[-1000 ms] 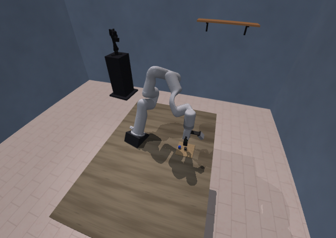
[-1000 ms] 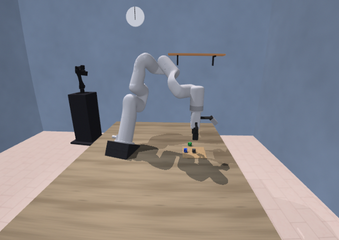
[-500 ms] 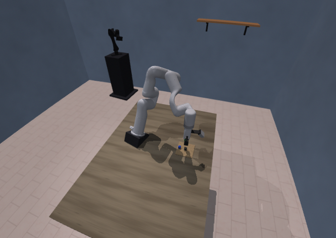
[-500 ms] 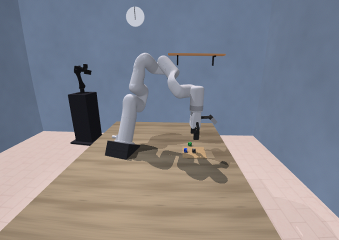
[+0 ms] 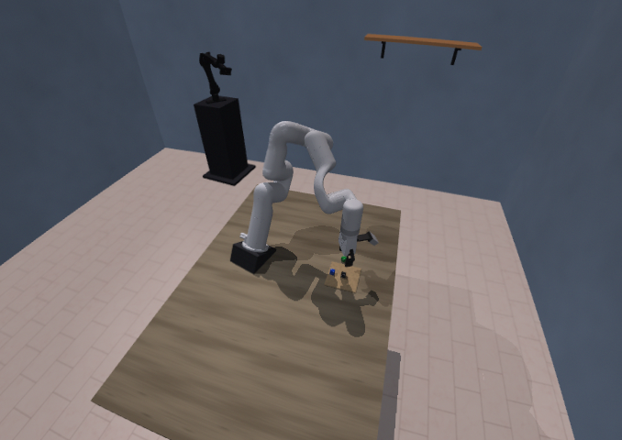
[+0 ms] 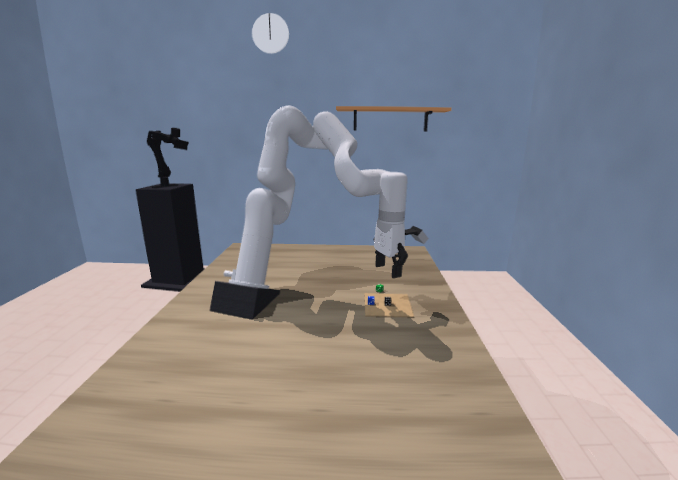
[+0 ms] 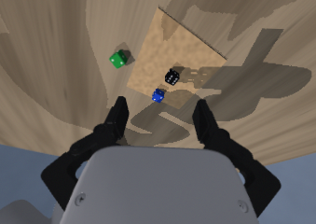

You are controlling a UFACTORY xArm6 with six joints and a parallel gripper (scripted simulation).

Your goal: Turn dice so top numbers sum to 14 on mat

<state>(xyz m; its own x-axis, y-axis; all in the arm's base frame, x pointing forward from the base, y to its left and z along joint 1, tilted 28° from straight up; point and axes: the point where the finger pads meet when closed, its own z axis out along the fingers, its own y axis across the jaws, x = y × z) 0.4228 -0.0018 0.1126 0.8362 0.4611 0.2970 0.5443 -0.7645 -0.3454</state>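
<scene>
The green die is 20 mm behind my hand, 70 mm to the left of it and 100 mm below it. Also, from my hand: black die: 20 mm to the right, 100 mm below; tan mat: 20 mm to the right, 110 mm below; blue die: 50 mm behind, 20 mm to the right, 100 mm below.
</scene>
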